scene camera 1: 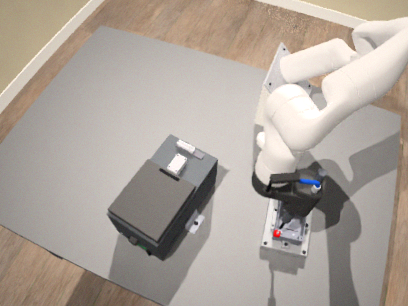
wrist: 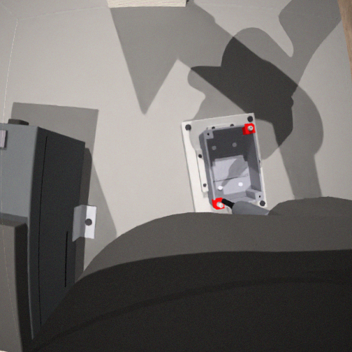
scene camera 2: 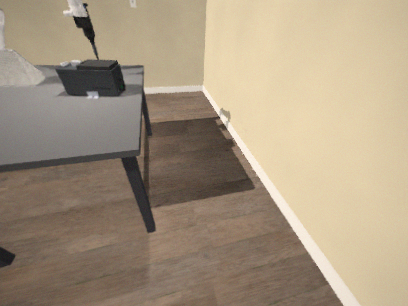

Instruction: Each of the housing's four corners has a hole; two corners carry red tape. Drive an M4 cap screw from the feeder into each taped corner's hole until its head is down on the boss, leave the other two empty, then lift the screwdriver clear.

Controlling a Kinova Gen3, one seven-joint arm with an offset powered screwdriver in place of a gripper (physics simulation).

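Frame: origin at the arm's base, x right, y ahead, z up, level; metres.
Where they show: hand, its tool point: (scene camera 1: 280, 228); arm's base, origin of its link: (scene camera 1: 288, 70).
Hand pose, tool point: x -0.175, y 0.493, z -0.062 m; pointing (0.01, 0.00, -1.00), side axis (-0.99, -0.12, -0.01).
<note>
Each offset is from my tool point to the centre of the thing. "spot": to the spot under its first point.
The grey housing {dx -0.020, dy -0.051, dz -0.038 m} (scene camera 1: 296, 239) (wrist: 206, 161) lies open side up on a white plate {dx -0.020, dy -0.051, dz -0.072 m} (scene camera 1: 270, 245) (wrist: 188, 150). In the wrist view, one red-taped corner (wrist: 245, 130) at the upper right holds a light, round screw head (wrist: 250, 128). The lower-left taped corner {spot: dx +0.000, dy +0.010, dz -0.016 m} (scene camera 1: 277, 233) (wrist: 215, 202) also shows a light screw head (wrist: 220, 204). The upper-left corner (wrist: 208, 134) and lower-right corner (wrist: 259, 196) show small dark holes without screws. My screwdriver tip {spot: dx -0.002, dy +0.005, dz +0.039 m} (scene camera 1: 283, 225) (scene camera 2: 97, 58) (wrist: 226, 202) is right beside the lower-left head; its height above is unclear. It has no fingers.
The dark feeder box {dx +0.313, dy +0.060, dz +0.001 m} (scene camera 1: 150, 200) (scene camera 2: 95, 85) (wrist: 60, 200) stands left of the housing, with a small metal bracket {dx +0.217, dy +0.066, dz -0.082 m} (scene camera 1: 195, 222) (wrist: 89, 230) at its side. White parts lie on its top. The robot base plate (scene camera 1: 272, 82) is behind the housing.
</note>
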